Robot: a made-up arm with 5 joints. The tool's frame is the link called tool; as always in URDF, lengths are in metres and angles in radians. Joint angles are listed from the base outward. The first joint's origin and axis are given. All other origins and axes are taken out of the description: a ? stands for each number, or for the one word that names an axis. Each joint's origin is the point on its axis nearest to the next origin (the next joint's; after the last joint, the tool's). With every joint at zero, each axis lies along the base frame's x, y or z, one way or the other. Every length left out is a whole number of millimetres.
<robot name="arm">
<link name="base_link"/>
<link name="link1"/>
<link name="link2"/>
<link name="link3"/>
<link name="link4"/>
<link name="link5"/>
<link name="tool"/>
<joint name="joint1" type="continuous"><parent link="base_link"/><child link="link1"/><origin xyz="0 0 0.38" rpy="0 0 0"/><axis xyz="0 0 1"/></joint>
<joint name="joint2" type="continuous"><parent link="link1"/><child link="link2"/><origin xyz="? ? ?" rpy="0 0 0"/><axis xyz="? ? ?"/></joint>
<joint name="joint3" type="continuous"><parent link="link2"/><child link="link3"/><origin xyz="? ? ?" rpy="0 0 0"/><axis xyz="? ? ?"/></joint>
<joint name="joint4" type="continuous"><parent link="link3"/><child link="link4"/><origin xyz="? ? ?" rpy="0 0 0"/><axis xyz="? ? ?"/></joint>
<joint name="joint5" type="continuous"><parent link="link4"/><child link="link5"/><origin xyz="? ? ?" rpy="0 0 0"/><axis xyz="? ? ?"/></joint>
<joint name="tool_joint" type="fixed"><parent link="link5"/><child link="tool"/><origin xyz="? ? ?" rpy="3.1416 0 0"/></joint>
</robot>
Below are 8 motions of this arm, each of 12 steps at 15 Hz.
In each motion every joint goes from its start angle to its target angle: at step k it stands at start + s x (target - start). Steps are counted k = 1, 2, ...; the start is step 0. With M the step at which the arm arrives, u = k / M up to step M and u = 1 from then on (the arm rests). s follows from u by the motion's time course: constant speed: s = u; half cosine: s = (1 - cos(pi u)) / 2; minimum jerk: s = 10 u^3 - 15 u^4 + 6 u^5.
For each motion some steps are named. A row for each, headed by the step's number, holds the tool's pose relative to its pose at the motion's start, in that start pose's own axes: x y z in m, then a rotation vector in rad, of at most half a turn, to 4 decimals.
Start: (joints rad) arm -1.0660 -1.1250 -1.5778 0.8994 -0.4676
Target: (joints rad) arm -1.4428 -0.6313 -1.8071 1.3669 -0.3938
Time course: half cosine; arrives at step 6
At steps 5, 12:
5: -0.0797 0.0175 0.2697 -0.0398 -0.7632 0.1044
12: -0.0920 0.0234 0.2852 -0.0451 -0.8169 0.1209

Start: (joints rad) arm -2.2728 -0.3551 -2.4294 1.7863 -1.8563
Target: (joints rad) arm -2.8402 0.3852 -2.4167 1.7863 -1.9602
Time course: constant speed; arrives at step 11
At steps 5, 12:
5: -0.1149 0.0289 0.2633 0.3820 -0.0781 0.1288
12: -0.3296 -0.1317 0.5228 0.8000 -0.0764 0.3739

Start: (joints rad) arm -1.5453 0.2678 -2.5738 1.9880 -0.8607
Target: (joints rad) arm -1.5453 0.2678 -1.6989 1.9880 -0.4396
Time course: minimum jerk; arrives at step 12
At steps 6, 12:
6: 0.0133 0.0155 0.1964 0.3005 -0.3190 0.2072
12: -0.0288 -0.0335 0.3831 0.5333 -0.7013 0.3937

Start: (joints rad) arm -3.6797 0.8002 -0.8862 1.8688 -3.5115
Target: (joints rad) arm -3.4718 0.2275 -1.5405 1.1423 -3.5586
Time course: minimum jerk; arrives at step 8
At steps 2, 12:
2: 0.0204 0.0168 -0.0481 0.0935 -0.1806 -0.0025
12: 0.4756 0.3377 -0.2333 0.9098 -1.7304 -0.2006

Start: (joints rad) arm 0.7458 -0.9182 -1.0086 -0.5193 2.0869
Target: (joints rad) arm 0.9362 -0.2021 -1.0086 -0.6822 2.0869
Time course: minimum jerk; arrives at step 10
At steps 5, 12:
5: 0.0788 0.2002 0.0817 -0.2753 0.0749 0.0642
12: 0.1334 0.4257 0.0824 -0.5583 0.1336 0.1087

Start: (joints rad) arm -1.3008 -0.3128 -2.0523 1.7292 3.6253
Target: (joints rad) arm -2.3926 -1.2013 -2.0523 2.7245 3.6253
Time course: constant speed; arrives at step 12
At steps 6, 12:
6: 0.2515 -0.1143 -0.1974 0.3008 -0.0992 0.4477
12: 0.5590 0.0494 -0.1536 0.5766 -0.1945 0.9122

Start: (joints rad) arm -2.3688 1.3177 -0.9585 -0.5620 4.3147
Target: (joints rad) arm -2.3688 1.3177 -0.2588 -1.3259 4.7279
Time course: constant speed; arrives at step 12
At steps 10, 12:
10: 0.0748 -0.1782 -0.1501 -0.0524 -0.0120 0.3443
12: 0.0852 -0.2028 -0.1926 -0.0635 -0.0123 0.4131

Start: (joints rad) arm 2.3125 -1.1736 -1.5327 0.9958 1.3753
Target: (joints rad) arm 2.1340 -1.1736 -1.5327 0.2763 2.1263
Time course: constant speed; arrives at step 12
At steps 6, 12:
6: -0.0093 -0.0362 -0.0374 0.3606 0.0884 0.3430
12: -0.0302 -0.0585 -0.0821 0.7474 0.0296 0.6291

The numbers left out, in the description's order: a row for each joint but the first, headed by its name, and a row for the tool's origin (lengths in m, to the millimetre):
joint2: xyz 0 0 0, axis 0 1 0
joint3: xyz 0.073 0 0.386, axis 0 1 0
joint4: xyz 0.095 0 -0.418, axis 0 1 0
joint5: xyz 0.088 0 -0.112, axis 0 0 -1
tool: xyz 0 0 0

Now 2 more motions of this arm.
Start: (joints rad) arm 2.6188 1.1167 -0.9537 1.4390 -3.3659
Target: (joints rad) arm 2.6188 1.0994 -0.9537 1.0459 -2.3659
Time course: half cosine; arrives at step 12
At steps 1, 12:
1: -0.0006 -0.0001 -0.0007 0.0015 -0.0068 0.0170
12: -0.0294 -0.0067 -0.0497 -0.1165 -0.4116 0.9854

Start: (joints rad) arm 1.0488 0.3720 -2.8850 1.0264 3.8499
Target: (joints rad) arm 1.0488 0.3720 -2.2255 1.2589 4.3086
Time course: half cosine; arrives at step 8
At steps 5, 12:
5: 0.1383 -0.1184 0.1956 0.4720 0.4008 0.3070
12: 0.2188 -0.1874 0.2477 0.7251 0.5322 0.4277

